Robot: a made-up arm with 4 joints.
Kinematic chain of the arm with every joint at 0, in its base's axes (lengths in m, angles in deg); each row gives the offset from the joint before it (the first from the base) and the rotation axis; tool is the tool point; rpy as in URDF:
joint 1: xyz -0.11 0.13 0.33 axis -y
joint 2: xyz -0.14 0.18 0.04 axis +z
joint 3: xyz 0.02 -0.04 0 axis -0.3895 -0.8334 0.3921
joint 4: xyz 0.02 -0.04 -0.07 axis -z
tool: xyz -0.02 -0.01 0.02 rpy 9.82 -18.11 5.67
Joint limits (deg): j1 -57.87..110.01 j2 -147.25..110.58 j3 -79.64..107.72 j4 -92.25..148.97
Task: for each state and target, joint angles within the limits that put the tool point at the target. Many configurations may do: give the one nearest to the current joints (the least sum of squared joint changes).
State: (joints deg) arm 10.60 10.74 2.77 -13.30
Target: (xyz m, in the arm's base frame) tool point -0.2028 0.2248 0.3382
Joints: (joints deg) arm -10.40 13.96 3.15 -9.30
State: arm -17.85 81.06 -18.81 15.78
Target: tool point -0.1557 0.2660 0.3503
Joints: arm -30.13 45.44 9.94 -7.21
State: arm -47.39 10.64 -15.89 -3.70
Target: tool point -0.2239 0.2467 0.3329
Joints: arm -6.56 30.22 -27.10 25.53
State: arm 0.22 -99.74 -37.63 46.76
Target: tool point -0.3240 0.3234 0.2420
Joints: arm 20.41 -114.13 6.13 8.87
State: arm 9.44 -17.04 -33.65 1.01
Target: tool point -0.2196 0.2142 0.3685
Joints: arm -23.60 -1.26 3.18 -13.12
